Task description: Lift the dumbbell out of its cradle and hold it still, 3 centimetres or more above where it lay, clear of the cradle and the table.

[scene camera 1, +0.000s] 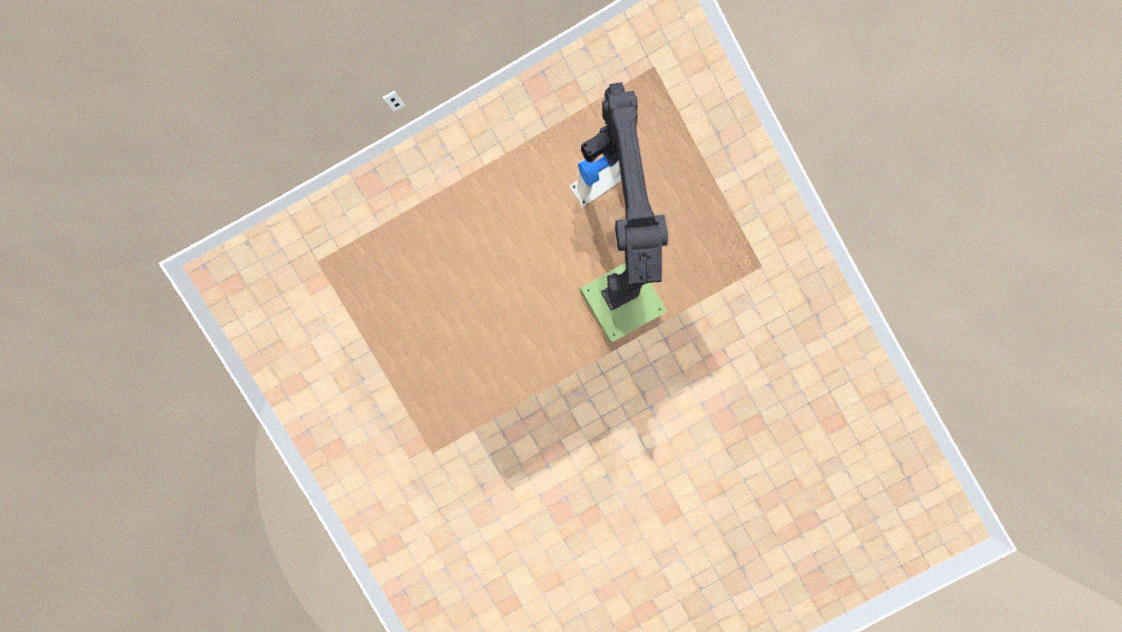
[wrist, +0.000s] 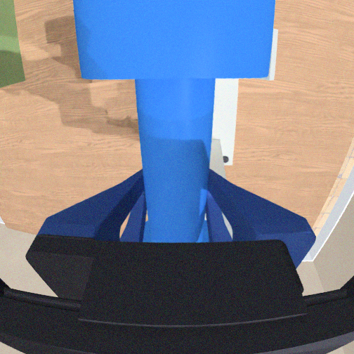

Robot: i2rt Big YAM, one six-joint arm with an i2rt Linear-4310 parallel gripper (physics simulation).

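Places are measured from the arm's base along level axes (x left, y ahead, z down), in centimetres.
Pixels of known places: gripper, between the fingertips: (scene camera 1: 609, 161); arm's base, origin of its link: (scene camera 1: 619, 293).
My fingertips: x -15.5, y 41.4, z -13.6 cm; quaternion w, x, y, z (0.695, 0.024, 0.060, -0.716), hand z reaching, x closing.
For each thing: its top centre in the pictures, then the offset to it from my fingertips. "*": a spot on its surface instead. Level surfaces: height alone.
- blue dumbbell, centre of its top: (scene camera 1: 610, 154) dx +0.5, dy +0.1, dz -5.2 cm
- white cradle, a spot on its surface: (scene camera 1: 603, 186) * dx -0.9, dy -0.9, dz +22.8 cm
- wooden table, height of its surface: dz +23.6 cm
The blue dumbbell (scene camera 1: 589, 171) (wrist: 175, 110) shows one wide head and its handle in the wrist view; its far head is mostly hidden behind the gripper. My gripper (wrist: 175, 177) is shut on the handle, with a dark blue finger on each side; its fingertips are hidden by the arm in the scene view. The white cradle (scene camera 1: 603, 186) (wrist: 227, 110) stands on the table, partly under the dumbbell and partly hidden by it. In the wrist view the cradle lies offset to the right, below the dumbbell, which looks raised off it; the height of the gap is hard to judge.
The wooden table (scene camera 1: 471, 274) (wrist: 295, 140) lies below. The green base plate (scene camera 1: 624, 320) (wrist: 7, 60) carries the arm near the table's front edge. The black arm (scene camera 1: 632, 172) reaches over the cradle's right part. The tiled floor (scene camera 1: 549, 533) surrounds the table.
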